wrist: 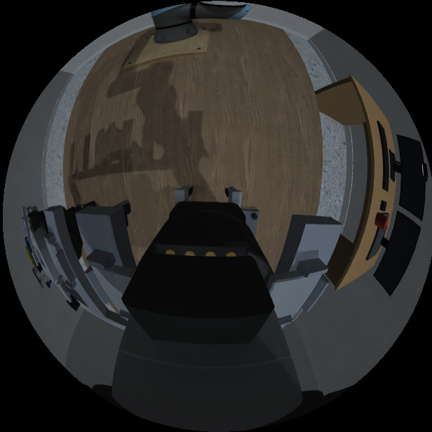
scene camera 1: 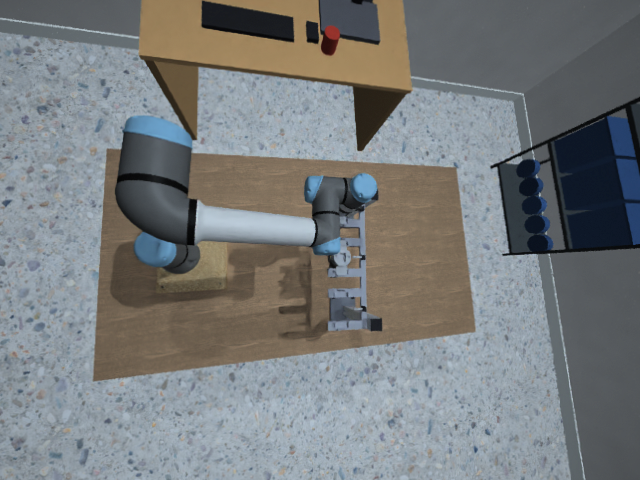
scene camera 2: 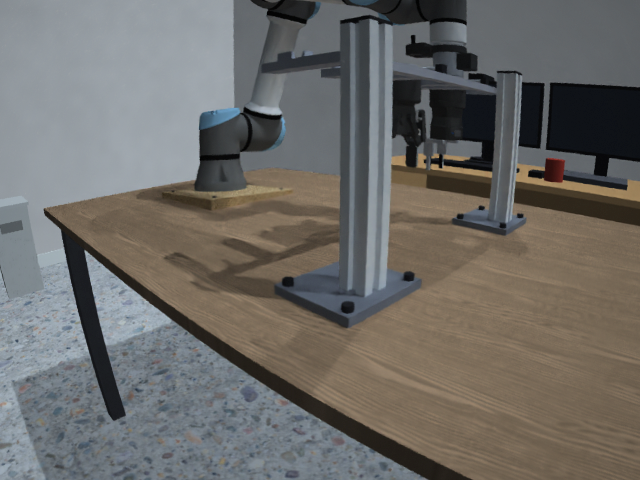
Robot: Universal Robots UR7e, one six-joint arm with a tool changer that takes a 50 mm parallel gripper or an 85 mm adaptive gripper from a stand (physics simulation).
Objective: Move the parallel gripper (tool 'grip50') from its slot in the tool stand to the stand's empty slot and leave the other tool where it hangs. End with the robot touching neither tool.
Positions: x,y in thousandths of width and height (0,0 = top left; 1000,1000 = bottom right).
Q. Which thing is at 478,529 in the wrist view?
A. A parallel gripper.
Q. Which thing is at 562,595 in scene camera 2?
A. A tool stand.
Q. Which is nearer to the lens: the parallel gripper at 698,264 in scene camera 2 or the adaptive gripper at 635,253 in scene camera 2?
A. The adaptive gripper.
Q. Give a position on a tool stand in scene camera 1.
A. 538,657
